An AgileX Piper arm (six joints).
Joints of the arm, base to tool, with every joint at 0 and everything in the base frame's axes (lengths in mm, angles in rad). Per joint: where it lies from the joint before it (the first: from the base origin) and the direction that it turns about. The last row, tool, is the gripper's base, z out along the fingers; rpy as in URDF.
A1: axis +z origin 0 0 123
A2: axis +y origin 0 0 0
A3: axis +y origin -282.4 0 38.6
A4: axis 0.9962 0 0.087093 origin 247.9 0 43.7
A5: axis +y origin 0 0 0
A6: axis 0.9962 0 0.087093 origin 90.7 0 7.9
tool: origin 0 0 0 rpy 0 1.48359 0
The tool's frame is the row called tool.
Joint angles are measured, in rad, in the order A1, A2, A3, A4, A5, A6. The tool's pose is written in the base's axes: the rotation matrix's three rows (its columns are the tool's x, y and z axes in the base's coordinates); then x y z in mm. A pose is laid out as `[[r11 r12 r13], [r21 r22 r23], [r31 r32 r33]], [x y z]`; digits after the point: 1 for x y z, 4 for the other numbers.
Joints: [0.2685 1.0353 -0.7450 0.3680 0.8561 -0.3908]
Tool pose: [[-0.7596 -0.5050 0.4098], [-0.3515 0.8490 0.3946], [-0.5471 0.1557 -0.8224]], [171.4 72.8 281.6]
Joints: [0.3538 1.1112 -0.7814 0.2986 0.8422 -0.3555]
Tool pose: [[-0.7428 -0.5583 0.3696], [-0.4332 0.8216 0.3705], [-0.5105 0.1151 -0.8522]], [181.9 88.5 276.7]
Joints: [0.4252 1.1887 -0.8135 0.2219 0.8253 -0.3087]
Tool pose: [[-0.7283 -0.5948 0.3403], [-0.4990 0.8007 0.3316], [-0.4697 0.0717 -0.8799]], [192.4 103.3 269.1]
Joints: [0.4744 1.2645 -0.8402 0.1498 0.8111 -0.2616]
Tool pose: [[-0.7214 -0.6153 0.3178], [-0.5463 0.7877 0.2848], [-0.4256 0.0319 -0.9044]], [202.9 115.3 259.3]
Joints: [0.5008 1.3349 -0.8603 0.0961 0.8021 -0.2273]
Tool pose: [[-0.7229 -0.6251 0.2944], [-0.5773 0.7805 0.2398], [-0.3797 0.0034 -0.9251]], [212.7 123.6 247.9]
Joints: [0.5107 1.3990 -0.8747 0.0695 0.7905 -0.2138]
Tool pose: [[-0.7275 -0.6307 0.2701], [-0.5955 0.7760 0.2079], [-0.3407 -0.0096 -0.9401]], [221.9 129.5 236.0]
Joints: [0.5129 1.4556 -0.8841 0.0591 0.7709 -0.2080]
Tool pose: [[-0.7341 -0.6311 0.2507], [-0.6024 0.7756 0.1884], [-0.3134 -0.0127 -0.9495]], [230.2 133.9 224.2]
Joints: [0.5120 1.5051 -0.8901 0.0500 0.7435 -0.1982]
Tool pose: [[-0.7419 -0.6257 0.2410], [-0.6011 0.7799 0.1742], [-0.2970 -0.0156 -0.9548]], [237.8 137.2 213.1]
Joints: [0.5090 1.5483 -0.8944 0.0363 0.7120 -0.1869]
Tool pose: [[-0.7473 -0.6196 0.2401], [-0.5987 0.7846 0.1611], [-0.2882 -0.0233 -0.9573]], [245.0 139.2 202.9]
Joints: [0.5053 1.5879 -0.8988 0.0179 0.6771 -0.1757]
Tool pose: [[-0.7487 -0.6155 0.2463], [-0.5982 0.7874 0.1491], [-0.2857 -0.0357 -0.9576]], [252.1 140.7 193.6]
